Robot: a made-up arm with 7 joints.
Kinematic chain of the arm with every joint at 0, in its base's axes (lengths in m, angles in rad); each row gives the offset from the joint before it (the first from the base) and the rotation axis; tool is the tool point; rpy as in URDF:
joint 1: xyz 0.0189 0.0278 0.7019 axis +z
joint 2: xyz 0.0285 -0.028 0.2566 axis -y
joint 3: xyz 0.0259 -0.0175 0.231 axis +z
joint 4: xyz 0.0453 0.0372 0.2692 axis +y
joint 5: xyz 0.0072 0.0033 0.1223 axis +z
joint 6: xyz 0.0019 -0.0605 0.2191 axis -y
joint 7: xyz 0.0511 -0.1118 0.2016 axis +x
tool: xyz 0.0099 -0.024 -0.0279 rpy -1.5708 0 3.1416
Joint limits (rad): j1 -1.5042..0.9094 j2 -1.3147..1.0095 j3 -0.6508..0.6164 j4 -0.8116..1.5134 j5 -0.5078..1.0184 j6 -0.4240..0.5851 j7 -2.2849..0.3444
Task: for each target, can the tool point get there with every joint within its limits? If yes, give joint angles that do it. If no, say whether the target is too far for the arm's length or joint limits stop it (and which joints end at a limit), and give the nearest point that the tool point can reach.
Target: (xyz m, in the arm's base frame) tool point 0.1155 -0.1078 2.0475
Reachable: yes | joints -0.3767 -0.1460 -0.3528 -0.4628 0.7093 0.0236 -1.8605
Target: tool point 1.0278 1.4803 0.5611
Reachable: no: too far | nearest point 0.6762 0.9116 0.8063 | short by 0.712 m
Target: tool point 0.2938 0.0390 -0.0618
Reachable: no: joint limits stop it (at a limit: joint 2, joint 4, joint 5) | nearest point 0.5023 0.0475 0.4169 | short by 0.522 m
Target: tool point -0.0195 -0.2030 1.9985
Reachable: yes | joints 0.4920 0.1385 -0.3721 -0.2494 0.3847 0.2606 -0.7218
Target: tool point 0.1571 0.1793 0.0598
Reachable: no: joint limits stop it (at a limit: joint 2, joint 4) | nearest point 0.3261 0.3646 0.4324 | short by 0.449 m
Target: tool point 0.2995 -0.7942 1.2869
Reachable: yes | joints -1.1651 -0.4229 0.2461 1.2520 0.0736 0.2588 -0.8729
